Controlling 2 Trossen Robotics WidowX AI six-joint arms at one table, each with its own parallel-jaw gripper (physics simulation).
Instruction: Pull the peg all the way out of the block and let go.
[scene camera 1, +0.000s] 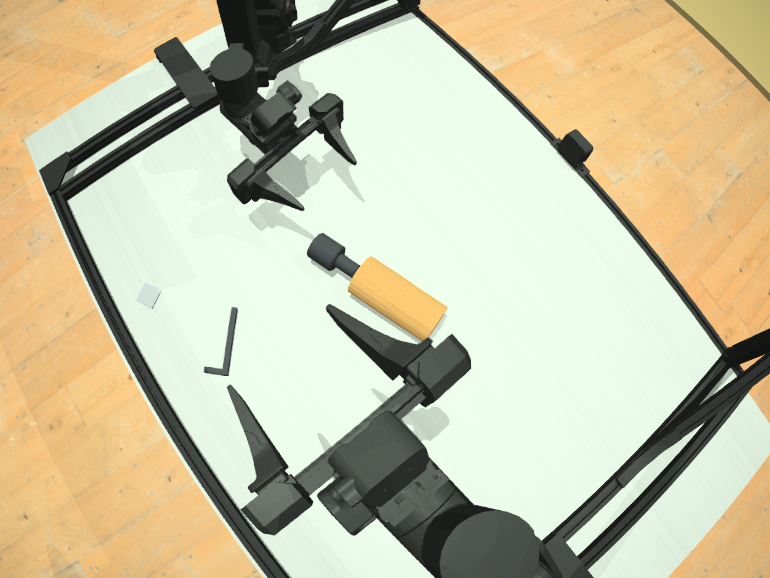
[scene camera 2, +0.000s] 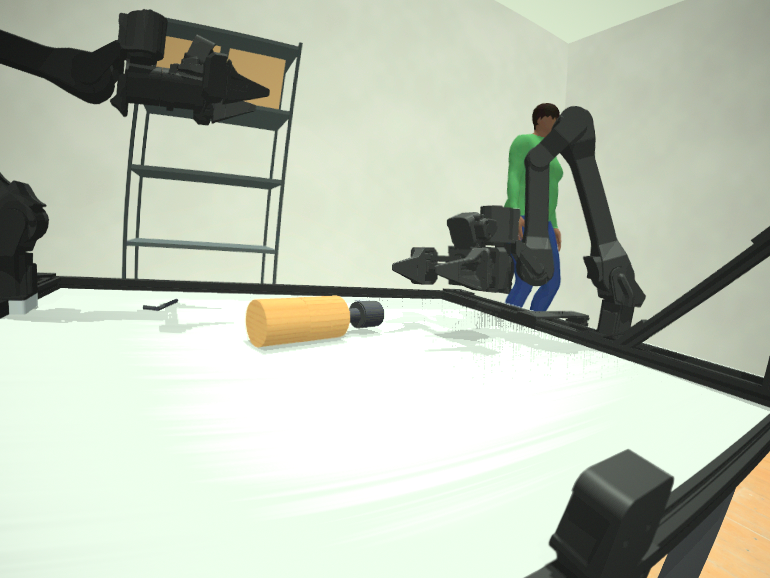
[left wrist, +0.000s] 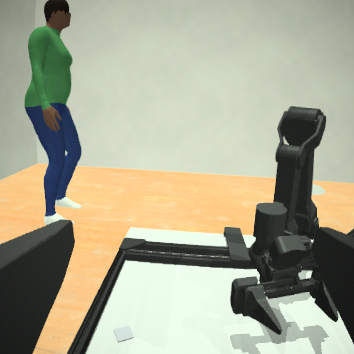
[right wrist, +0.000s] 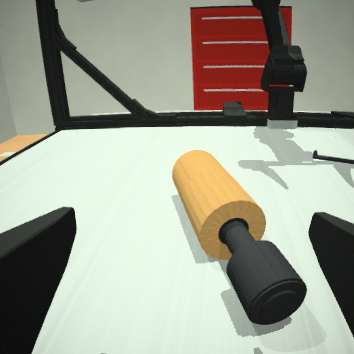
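Seen in the pictures: left gripper, between the fingertips: (scene camera 1: 277, 346) (scene camera 2: 262, 101) (left wrist: 197, 237); right gripper, between the fingertips: (scene camera 1: 330, 186) (scene camera 2: 412, 268) (left wrist: 309, 325) (right wrist: 196, 222); left arm's base, origin of its link: (scene camera 2: 7, 295) (right wrist: 279, 116); right arm's base, origin of its link: (scene camera 1: 272, 42) (scene camera 2: 612, 336).
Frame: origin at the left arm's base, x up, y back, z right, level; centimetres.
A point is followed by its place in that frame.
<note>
An orange wooden cylindrical block (scene camera 1: 398, 298) @(x 3.5, y -37.9, z 17.6 cm) (scene camera 2: 298, 320) @(x 1.6, y -37.2, z 21.3 cm) (right wrist: 212, 197) @(x 3.4, y -43.2, z 18.4 cm) lies on its side on the white table. A dark peg (scene camera 1: 325, 251) @(x 2.7, y -49.1, z 14.9 cm) (scene camera 2: 368, 314) @(x 1.3, y -48.7, z 17.6 cm) (right wrist: 265, 282) @(x 2.5, y -51.4, z 15.9 cm) has its shaft in the block's end hole, with its thick head and a short neck outside. My right gripper (scene camera 1: 329, 186) @(x 8.2, y -53.8, z 19.7 cm) (scene camera 2: 415, 268) @(x 8.2, y -53.8, z 19.7 cm) (right wrist: 196, 222) @(x 8.2, y -53.8, z 19.7 cm) is open and empty, above the table, apart from the peg head and facing it. My left gripper (scene camera 1: 278, 345) @(x 32.4, y -35.0, z 0.0 cm) (scene camera 2: 262, 101) @(x 32.4, y -35.0, z 0.0 cm) is open and empty, high above the table; its fingers edge the left wrist view. The shaft inside the block is hidden.
A black L-shaped bar (scene camera 1: 230, 340) (scene camera 2: 160, 304) and a small pale square (scene camera 1: 149, 295) @(x -1.6, y -62.2, z -7.8 cm) (left wrist: 123, 334) @(x -1.6, y -61.9, z -7.8 cm) lie on the table. Black rails (scene camera 1: 497, 87) @(x -2.4, y -58.2, z 59.9 cm) frame the table, with a black box (scene camera 1: 575, 148) @(x 2.5, y -38.3, z 56.7 cm) on one rail. A person (scene camera 2: 536, 180) (left wrist: 52, 75) stands beyond the table.
</note>
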